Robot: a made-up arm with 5 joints. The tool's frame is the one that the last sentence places.
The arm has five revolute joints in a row. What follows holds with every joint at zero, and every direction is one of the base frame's. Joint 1 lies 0.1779 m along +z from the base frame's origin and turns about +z. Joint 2 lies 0.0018 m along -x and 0.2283 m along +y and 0.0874 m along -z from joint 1 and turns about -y. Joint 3 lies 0.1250 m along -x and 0.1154 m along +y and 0.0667 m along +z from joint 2 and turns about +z. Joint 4 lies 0.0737 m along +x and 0.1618 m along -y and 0.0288 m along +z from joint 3 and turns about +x. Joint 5 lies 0.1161 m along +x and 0.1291 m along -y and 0.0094 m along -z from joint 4 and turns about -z. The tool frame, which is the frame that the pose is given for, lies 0.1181 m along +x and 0.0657 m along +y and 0.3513 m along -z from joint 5; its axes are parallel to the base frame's.
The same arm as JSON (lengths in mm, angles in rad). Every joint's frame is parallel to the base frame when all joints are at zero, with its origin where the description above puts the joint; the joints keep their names.
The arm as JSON. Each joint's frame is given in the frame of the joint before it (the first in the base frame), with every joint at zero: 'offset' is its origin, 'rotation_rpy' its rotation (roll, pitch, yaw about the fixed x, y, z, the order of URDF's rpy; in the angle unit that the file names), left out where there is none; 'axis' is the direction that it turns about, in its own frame. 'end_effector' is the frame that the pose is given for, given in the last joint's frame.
{
  "length_unit": "mm",
  "angle_unit": "rad",
  "chain": [
    {
      "id": "joint 1",
      "offset": [
        0.0,
        0.0,
        177.9
      ],
      "axis": "+z"
    },
    {
      "id": "joint 2",
      "offset": [
        -1.8,
        228.3,
        -87.4
      ],
      "axis": "-y"
    },
    {
      "id": "joint 3",
      "offset": [
        -125.0,
        115.4,
        66.7
      ],
      "axis": "+z"
    },
    {
      "id": "joint 4",
      "offset": [
        73.7,
        -161.8,
        28.8
      ],
      "axis": "+x"
    },
    {
      "id": "joint 5",
      "offset": [
        116.1,
        -129.1,
        -9.4
      ],
      "axis": "-z"
    }
  ],
  "end_effector": {
    "offset": [
      118.1,
      65.7,
      -351.3
    ]
  }
}

